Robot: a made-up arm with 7 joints.
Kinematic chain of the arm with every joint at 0, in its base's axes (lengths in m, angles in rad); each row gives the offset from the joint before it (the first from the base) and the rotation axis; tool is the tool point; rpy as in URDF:
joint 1: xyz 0 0 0.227 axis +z
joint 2: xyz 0 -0.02 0.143 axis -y
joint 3: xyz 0 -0.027 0.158 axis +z
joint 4: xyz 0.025 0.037 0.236 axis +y
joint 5: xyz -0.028 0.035 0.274 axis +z
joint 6: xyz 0 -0.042 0.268 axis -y
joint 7: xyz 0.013 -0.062 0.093 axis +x
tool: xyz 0 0 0 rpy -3.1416 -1.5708 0
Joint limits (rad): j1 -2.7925..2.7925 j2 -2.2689..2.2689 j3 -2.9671..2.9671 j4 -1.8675..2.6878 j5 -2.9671..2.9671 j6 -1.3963..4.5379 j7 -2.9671..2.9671
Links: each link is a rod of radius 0.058 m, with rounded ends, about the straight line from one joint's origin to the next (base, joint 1, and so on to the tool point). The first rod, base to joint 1, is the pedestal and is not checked.
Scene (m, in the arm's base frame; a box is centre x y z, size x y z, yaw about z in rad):
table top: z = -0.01
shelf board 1: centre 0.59 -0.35 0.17 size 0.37 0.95 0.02 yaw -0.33
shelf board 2: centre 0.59 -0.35 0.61 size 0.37 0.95 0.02 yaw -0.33
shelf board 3: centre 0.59 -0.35 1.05 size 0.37 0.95 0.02 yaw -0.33
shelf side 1: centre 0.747 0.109 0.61 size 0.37 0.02 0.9 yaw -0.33
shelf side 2: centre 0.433 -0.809 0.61 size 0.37 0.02 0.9 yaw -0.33
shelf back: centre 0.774 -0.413 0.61 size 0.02 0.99 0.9 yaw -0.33
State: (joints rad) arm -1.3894 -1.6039 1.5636 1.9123 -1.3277 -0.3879 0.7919
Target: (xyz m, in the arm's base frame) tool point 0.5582 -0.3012 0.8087
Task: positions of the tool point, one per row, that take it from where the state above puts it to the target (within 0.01 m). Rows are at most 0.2 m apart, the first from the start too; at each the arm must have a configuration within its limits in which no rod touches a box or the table.
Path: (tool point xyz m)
1: 0.5446 -0.1669 0.3616
2: 0.4418 -0.1318 0.3621
3: 0.3444 -0.0779 0.3567
4: 0.3711 -0.1178 0.5024
5: 0.3400 -0.1535 0.6627
6: 0.2468 -0.1945 0.8087
7: 0.3584 -0.2420 0.8150
8: 0.4660 -0.2758 0.8109
9: 0.5582 -0.3012 0.8087

